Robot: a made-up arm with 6 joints. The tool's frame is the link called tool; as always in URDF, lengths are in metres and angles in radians. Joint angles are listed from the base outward.
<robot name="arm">
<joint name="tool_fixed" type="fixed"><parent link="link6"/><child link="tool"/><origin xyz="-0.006 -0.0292 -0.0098" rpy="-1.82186 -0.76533 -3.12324"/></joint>
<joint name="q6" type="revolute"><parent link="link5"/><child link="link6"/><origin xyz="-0.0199 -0.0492 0.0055" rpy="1.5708 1.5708 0"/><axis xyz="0 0 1"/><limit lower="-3.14" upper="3.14"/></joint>
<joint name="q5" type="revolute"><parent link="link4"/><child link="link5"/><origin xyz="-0.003 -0.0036 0.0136" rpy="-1.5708 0 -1.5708"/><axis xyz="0 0 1"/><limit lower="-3.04" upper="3.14"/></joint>
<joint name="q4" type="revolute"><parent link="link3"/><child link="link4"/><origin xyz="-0.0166 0.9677 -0.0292" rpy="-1.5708 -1.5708 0"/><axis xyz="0 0 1"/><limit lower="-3.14" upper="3.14"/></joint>
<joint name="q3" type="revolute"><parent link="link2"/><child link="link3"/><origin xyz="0.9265 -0.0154 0.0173" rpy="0 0 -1.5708"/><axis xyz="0 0 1"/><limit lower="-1.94" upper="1.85"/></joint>
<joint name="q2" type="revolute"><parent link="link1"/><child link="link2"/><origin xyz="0.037 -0.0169 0.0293" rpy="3.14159 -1.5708 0"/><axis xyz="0 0 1"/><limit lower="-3.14" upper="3.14"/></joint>
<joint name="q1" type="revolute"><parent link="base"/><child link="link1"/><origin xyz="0.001 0.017 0.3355" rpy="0 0 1.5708"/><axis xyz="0 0 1"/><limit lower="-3.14" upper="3.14"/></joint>
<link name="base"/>
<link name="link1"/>
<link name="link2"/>
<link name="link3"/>
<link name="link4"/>
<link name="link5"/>
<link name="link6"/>
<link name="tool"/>
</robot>
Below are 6 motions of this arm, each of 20 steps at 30 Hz.
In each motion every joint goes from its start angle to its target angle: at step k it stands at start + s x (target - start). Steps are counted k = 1, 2, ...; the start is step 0. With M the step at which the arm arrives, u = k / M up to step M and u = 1 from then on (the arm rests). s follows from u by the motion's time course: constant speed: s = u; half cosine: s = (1 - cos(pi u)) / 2; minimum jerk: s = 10 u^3 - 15 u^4 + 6 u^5.
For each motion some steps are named. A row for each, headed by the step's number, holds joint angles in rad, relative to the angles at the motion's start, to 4 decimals.
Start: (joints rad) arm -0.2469 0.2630 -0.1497 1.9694 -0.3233 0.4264
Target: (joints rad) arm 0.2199 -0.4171 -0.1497 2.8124 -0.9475 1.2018
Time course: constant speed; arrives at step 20
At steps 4, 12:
4: 0.0934 -0.1360 0.0000 0.1686 -0.1248 0.1551
12: 0.2801 -0.4081 0.0000 0.5058 -0.3745 0.4652

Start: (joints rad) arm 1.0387 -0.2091 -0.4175 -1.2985 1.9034 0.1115
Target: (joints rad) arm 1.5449 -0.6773 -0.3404 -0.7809 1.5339 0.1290
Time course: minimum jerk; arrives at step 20
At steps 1, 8, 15, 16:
1: 0.0006 -0.0005 0.0001 0.0006 -0.0004 0.0000
8: 0.1607 -0.1486 0.0245 0.1643 -0.1173 0.0056
15: 0.4538 -0.4197 0.0691 0.4640 -0.3313 0.0157
16: 0.4769 -0.4411 0.0726 0.4876 -0.3481 0.0165

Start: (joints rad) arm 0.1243 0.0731 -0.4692 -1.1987 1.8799 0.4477
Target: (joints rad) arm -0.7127 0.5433 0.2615 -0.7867 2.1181 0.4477
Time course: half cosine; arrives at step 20
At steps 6, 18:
6: -0.1725 0.0969 0.1506 0.0849 0.0491 0.0000
18: -0.8165 0.4587 0.7128 0.4019 0.2324 0.0000

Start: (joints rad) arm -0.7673 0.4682 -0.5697 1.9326 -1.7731 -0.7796
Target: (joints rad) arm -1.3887 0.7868 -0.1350 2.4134 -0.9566 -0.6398
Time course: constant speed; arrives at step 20
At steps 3, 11, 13, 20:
3: -0.0932 0.0478 0.0652 0.0721 0.1225 0.0210
11: -0.3418 0.1752 0.2391 0.2644 0.4491 0.0769
13: -0.4039 0.2071 0.2826 0.3125 0.5307 0.0909
20: -0.6214 0.3186 0.4347 0.4808 0.8165 0.1398

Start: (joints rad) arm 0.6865 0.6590 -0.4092 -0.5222 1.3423 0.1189
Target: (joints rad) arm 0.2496 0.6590 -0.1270 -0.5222 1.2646 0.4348
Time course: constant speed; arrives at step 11
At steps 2, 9, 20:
2: -0.0794 0.0000 0.0513 0.0000 -0.0141 0.0574
9: -0.3575 0.0000 0.2309 0.0000 -0.0636 0.2585
20: -0.4369 0.0000 0.2822 0.0000 -0.0777 0.3159

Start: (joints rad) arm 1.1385 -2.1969 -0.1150 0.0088 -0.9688 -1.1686
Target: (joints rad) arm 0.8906 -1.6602 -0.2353 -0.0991 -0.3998 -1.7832
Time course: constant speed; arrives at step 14
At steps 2, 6, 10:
2: -0.0354 0.0767 -0.0172 -0.0154 0.0813 -0.0878
6: -0.1062 0.2300 -0.0516 -0.0462 0.2439 -0.2634
10: -0.1771 0.3834 -0.0859 -0.0771 0.4064 -0.4390

